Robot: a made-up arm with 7 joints. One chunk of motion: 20 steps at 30 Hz.
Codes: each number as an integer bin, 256 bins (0 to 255) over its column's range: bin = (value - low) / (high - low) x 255, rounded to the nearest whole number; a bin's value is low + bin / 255 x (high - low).
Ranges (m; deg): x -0.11..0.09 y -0.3..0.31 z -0.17..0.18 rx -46..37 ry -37..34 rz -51..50
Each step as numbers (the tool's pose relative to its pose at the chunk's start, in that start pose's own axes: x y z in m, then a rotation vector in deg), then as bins.
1 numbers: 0.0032 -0.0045 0.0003 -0.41 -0.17 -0.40
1 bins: 144 124 124 140 132 128
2 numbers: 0.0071 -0.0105 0.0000 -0.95 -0.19 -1.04
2 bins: 149 121 124 138 132 126
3 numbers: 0.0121 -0.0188 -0.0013 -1.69 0.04 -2.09
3 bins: 156 118 123 136 133 123
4 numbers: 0.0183 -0.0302 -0.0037 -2.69 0.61 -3.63
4 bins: 164 113 121 133 135 120
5 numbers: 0.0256 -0.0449 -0.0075 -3.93 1.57 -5.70
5 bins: 173 107 118 129 139 114
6 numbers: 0.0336 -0.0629 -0.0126 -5.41 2.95 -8.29
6 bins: 183 99 115 125 143 108
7 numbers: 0.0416 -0.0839 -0.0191 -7.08 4.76 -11.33
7 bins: 193 90 110 120 150 100
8 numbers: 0.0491 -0.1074 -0.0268 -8.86 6.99 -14.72
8 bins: 203 81 104 114 158 92
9 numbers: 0.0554 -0.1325 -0.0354 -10.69 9.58 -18.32
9 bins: 211 70 98 108 167 83
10 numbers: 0.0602 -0.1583 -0.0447 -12.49 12.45 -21.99
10 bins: 217 59 91 103 178 73
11 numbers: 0.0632 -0.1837 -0.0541 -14.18 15.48 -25.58
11 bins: 221 49 84 98 188 64
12 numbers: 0.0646 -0.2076 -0.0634 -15.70 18.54 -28.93
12 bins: 223 39 78 93 199 56
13 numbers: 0.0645 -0.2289 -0.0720 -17.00 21.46 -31.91
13 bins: 222 30 71 89 210 48
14 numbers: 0.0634 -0.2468 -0.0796 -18.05 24.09 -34.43
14 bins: 221 22 66 86 219 42
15 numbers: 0.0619 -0.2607 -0.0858 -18.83 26.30 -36.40
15 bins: 219 16 61 83 227 37
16 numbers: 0.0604 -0.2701 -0.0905 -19.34 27.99 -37.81
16 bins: 217 12 58 82 233 33
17 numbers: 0.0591 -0.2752 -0.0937 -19.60 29.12 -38.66
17 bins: 216 10 56 81 237 31
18 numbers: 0.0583 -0.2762 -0.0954 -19.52 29.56 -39.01
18 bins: 215 10 54 81 239 30
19 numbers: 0.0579 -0.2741 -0.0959 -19.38 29.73 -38.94
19 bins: 214 11 54 82 240 30
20 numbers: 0.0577 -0.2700 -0.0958 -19.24 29.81 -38.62
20 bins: 214 13 54 82 240 31
